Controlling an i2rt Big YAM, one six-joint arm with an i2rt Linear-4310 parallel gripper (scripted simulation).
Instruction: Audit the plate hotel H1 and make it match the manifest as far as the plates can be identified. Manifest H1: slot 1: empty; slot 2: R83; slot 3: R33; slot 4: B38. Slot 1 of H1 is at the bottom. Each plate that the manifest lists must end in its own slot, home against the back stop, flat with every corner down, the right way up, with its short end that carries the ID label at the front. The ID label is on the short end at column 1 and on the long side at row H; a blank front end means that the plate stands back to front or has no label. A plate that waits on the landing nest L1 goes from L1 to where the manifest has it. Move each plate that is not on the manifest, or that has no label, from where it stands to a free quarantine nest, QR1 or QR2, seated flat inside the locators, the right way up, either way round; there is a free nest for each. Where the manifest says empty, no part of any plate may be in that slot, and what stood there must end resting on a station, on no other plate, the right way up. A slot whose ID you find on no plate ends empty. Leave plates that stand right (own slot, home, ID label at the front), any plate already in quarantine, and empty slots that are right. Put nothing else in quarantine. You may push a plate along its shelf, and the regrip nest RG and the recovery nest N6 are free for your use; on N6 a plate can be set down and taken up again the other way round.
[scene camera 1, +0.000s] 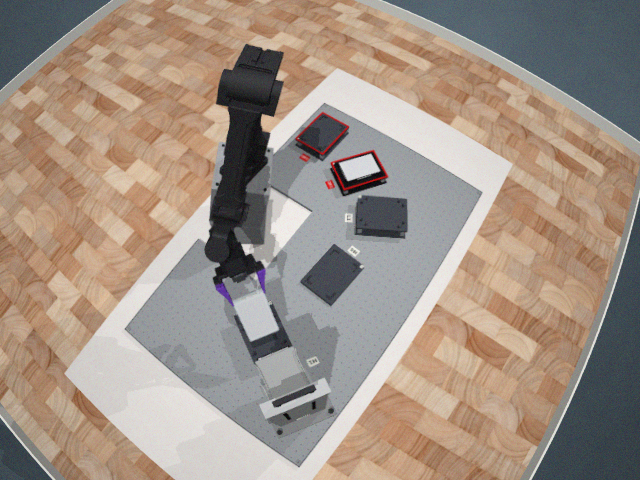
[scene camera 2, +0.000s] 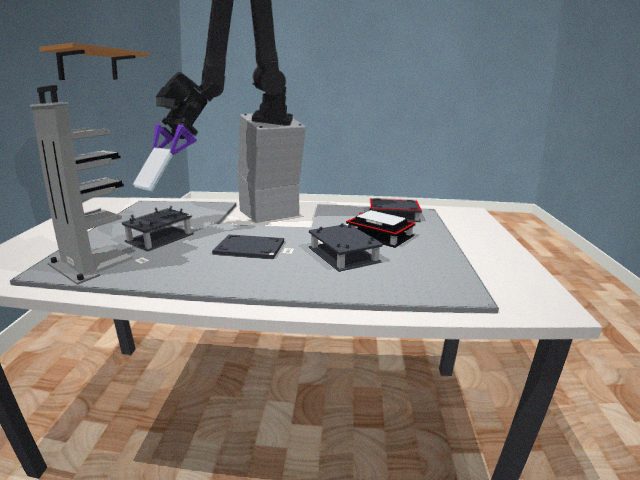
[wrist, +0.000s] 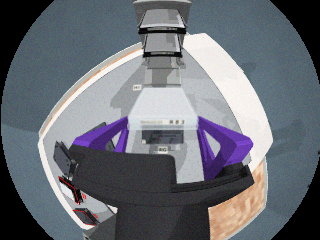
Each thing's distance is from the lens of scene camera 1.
white plate (scene camera 1: 254, 312): 122 cm
red-edged nest (scene camera 1: 322, 132): 171 cm
regrip nest RG (scene camera 1: 275, 341): 135 cm
landing nest L1 (scene camera 1: 380, 213): 153 cm
The marked spots on the landing nest L1 and the white plate are 55 cm apart.
